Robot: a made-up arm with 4 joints. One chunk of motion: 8 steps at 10 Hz.
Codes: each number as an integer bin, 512 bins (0 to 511) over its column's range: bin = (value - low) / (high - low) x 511, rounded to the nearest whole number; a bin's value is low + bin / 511 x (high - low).
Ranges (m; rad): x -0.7..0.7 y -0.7..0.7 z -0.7..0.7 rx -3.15..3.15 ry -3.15..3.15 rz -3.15..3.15
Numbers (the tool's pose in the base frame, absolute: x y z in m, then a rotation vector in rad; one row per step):
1: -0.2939 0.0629 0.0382 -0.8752 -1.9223 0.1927
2: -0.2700 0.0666 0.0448 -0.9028 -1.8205 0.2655
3: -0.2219 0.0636 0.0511 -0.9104 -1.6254 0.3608
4: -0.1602 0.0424 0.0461 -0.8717 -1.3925 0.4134
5: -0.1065 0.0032 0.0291 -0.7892 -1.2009 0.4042
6: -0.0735 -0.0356 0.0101 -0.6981 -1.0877 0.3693
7: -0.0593 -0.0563 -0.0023 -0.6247 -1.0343 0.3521
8: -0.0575 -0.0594 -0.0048 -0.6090 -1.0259 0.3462
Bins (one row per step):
1: 148 278 269 185 100 271
2: 157 280 272 182 108 277
3: 175 279 274 182 124 285
4: 197 271 272 185 143 289
5: 217 257 266 191 158 288
6: 229 243 259 199 167 285
7: 234 235 255 205 172 284
8: 235 234 254 206 172 284

